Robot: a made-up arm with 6 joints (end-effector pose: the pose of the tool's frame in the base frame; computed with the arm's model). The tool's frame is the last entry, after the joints.
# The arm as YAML. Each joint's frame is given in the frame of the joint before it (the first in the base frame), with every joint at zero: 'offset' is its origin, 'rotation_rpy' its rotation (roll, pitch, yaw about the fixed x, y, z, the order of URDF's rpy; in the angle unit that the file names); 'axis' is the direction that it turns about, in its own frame. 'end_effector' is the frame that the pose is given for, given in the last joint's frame.
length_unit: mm
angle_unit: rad
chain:
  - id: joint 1
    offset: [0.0, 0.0, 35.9]
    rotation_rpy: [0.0, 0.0, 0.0]
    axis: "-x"
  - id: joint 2
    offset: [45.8, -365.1, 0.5]
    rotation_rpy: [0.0, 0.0, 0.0]
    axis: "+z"
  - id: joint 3
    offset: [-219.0, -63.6, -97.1]
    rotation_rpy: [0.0, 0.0, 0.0]
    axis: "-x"
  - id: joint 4
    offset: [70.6, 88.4, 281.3]
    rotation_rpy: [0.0, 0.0, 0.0]
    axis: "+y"
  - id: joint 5
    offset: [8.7, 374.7, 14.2]
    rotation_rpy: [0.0, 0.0, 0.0]
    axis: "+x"
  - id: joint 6
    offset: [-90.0, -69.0, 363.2]
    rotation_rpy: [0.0, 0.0, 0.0]
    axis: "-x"
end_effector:
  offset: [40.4, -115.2, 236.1]
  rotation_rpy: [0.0, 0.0, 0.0]
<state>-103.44 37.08 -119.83 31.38 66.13 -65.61</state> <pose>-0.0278 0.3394 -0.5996 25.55 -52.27 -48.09</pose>
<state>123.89 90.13 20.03 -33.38 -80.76 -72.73</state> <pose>-0.7753 0.5948 0.5572 76.11 78.83 -169.21</pose>
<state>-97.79 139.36 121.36 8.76 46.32 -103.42</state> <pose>0.1469 0.4072 -0.4616 -77.64 -46.45 -164.93</pose>
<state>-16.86 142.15 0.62 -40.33 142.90 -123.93</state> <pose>-0.2160 -0.7313 -0.1979 -114.52 -48.89 157.21</pose>
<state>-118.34 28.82 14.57 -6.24 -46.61 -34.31</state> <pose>-0.5336 -0.5755 -0.0842 97.40 -23.14 -21.13</pose>
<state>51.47 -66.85 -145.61 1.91 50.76 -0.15</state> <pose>-0.2710 -0.6606 -0.1018 168.48 -46.91 -53.10</pose>
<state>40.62 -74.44 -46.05 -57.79 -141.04 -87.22</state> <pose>0.3434 0.3820 0.6332 59.45 -62.43 -163.50</pose>
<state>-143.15 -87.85 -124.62 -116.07 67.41 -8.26</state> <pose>-0.1231 0.3790 0.1951 12.98 -40.93 -178.24</pose>
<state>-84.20 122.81 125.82 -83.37 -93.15 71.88</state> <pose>0.4489 1.0224 -0.1963 0.23 23.35 143.66</pose>
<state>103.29 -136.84 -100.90 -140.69 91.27 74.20</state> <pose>0.0527 -0.1782 0.1625 -59.80 68.31 -67.93</pose>
